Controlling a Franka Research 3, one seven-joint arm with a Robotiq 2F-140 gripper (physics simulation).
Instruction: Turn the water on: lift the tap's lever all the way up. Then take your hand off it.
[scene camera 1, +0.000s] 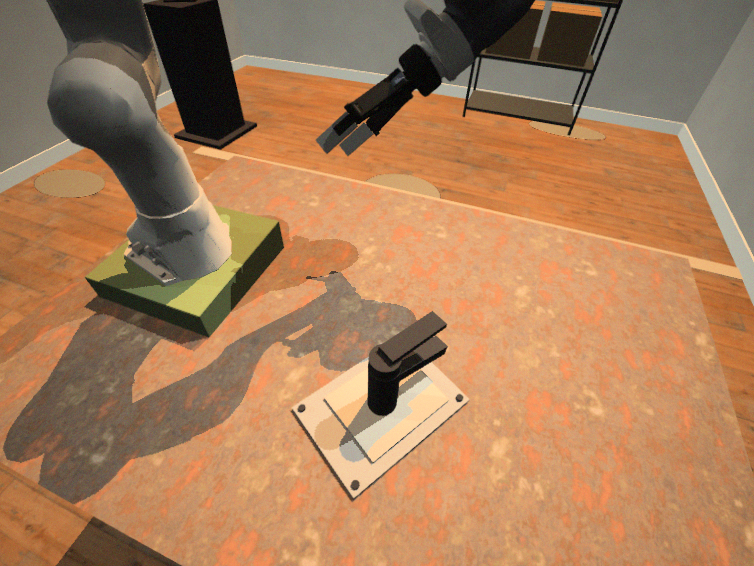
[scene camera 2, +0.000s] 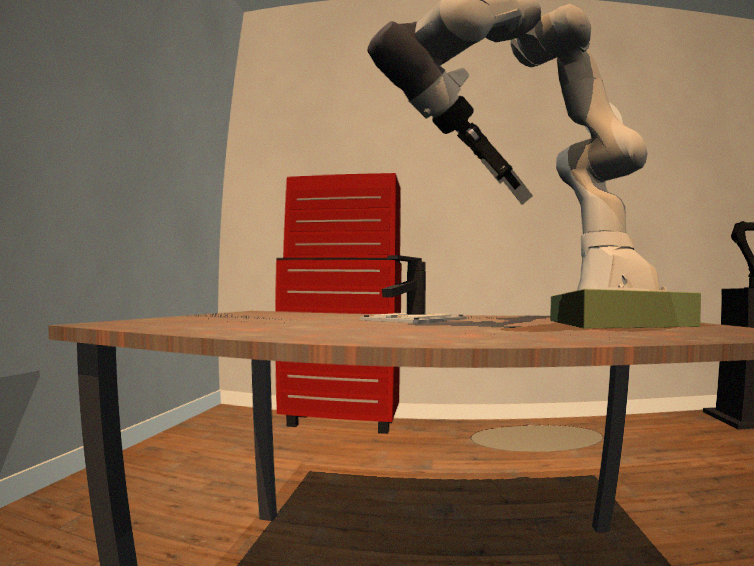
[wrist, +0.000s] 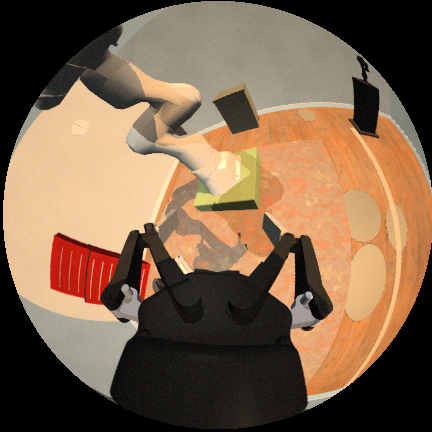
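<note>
A black tap stands on a pale plate (scene camera 1: 420, 431) (scene camera 2: 380, 317). Its round post (scene camera 1: 382, 392) (scene camera 2: 416, 292) is upright. The lever (scene camera 1: 414, 336) (scene camera 2: 405, 258) is a flat bar on top, roughly level, above the spout (scene camera 1: 424, 358) (scene camera 2: 395, 290), with a gap between their free ends. My gripper (scene camera 1: 342, 143) (scene camera 2: 522, 193) (wrist: 219, 218) is wide open and empty. It hangs well above the table, apart from the tap, its fingers slanting down towards the arm's base side. In the wrist view part of the pale plate shows behind the left finger; the lever cannot be made out there.
The arm stands on a green block (scene camera 1: 255, 261) (scene camera 2: 639, 308) (wrist: 250, 185) on the table (scene camera 1: 578, 396) (scene camera 2: 182, 328) (wrist: 310, 200). A red drawer cabinet (scene camera 2: 334, 231) (wrist: 70, 265) stands beyond the table. A black pedestal (scene camera 1: 197, 73) and a shelf unit (scene camera 1: 529, 60) stand near the walls.
</note>
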